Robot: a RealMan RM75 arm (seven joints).
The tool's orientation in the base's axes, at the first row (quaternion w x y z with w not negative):
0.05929, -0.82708, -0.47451, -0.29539
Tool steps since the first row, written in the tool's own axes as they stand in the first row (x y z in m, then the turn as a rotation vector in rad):
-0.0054, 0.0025, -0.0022, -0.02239, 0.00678, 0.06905
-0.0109, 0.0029, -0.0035, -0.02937, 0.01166, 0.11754
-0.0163, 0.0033, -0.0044, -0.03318, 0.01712, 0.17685
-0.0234, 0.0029, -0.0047, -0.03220, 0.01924, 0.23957
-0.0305, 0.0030, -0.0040, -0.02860, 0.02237, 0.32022
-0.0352, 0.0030, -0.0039, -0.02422, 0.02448, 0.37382
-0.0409, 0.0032, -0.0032, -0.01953, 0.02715, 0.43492
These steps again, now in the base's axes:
-0.0009, -0.0062, -0.0007, 0.02701, 0.00566, -0.06748
-0.0032, -0.0111, -0.0025, 0.04936, 0.01613, -0.11008
-0.0053, -0.0157, -0.0047, 0.07805, 0.03275, -0.15970
-0.0084, -0.0209, -0.0084, 0.10728, 0.05607, -0.21012
-0.0107, -0.0260, -0.0128, 0.14606, 0.08759, -0.27359
-0.0124, -0.0295, -0.0154, 0.17261, 0.11001, -0.31469
-0.0141, -0.0336, -0.0191, 0.20298, 0.13520, -0.36166

